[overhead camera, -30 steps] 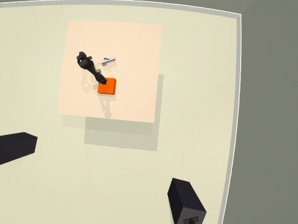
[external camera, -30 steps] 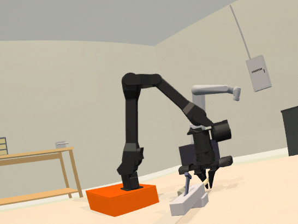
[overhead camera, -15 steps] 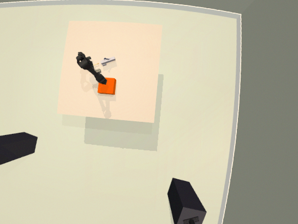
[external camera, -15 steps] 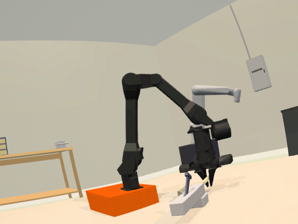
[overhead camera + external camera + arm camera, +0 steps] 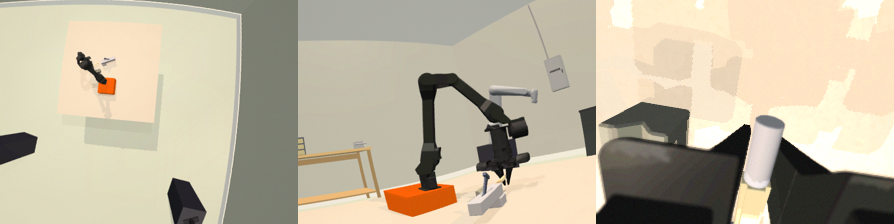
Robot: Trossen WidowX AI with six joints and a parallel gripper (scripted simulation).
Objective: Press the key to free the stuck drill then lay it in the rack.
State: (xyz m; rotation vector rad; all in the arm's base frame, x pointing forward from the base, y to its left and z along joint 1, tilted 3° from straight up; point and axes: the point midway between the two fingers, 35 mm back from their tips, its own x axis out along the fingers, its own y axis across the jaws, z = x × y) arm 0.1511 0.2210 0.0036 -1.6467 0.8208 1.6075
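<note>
The drill is 2 cm ahead of my gripper tip, 3 cm to the right of it and 3 cm above it. From my gripper tip the other things lie so: blue key 12 cm ahead, 17 cm to the right, 6 cm above; rack 4 cm behind, 7 cm to the right, 1 cm below.
</note>
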